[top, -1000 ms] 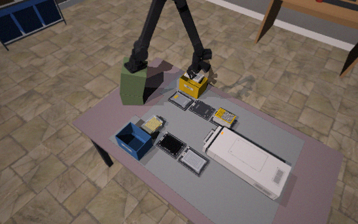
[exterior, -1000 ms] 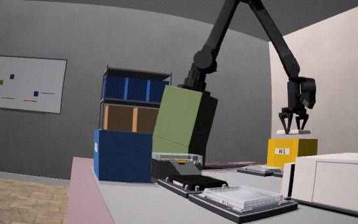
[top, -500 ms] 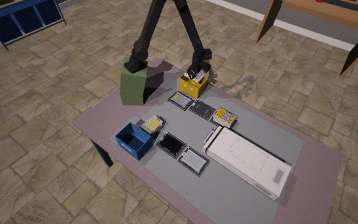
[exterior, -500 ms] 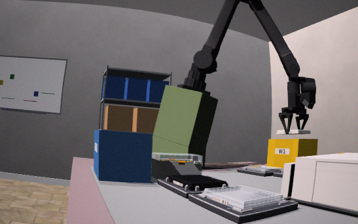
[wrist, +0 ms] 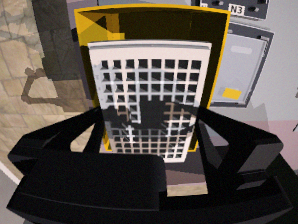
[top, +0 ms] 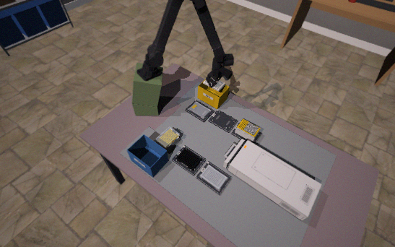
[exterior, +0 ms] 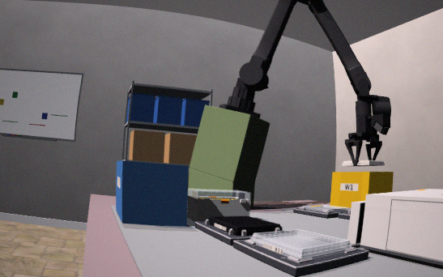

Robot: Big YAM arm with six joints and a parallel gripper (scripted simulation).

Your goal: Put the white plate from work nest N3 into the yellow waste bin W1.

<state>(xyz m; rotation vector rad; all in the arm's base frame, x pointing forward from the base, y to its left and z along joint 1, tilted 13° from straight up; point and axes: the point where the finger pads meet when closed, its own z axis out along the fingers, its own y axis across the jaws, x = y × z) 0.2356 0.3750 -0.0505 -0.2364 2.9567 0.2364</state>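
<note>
My hand is right at the white plate. Round my hand: yellow bin (11 cm below); then grey lidded plate (3 cm ahead, 16 cm to the right, 13 cm below); then dark nest N3 (19 cm ahead, 10 cm to the right, 14 cm below).
</note>
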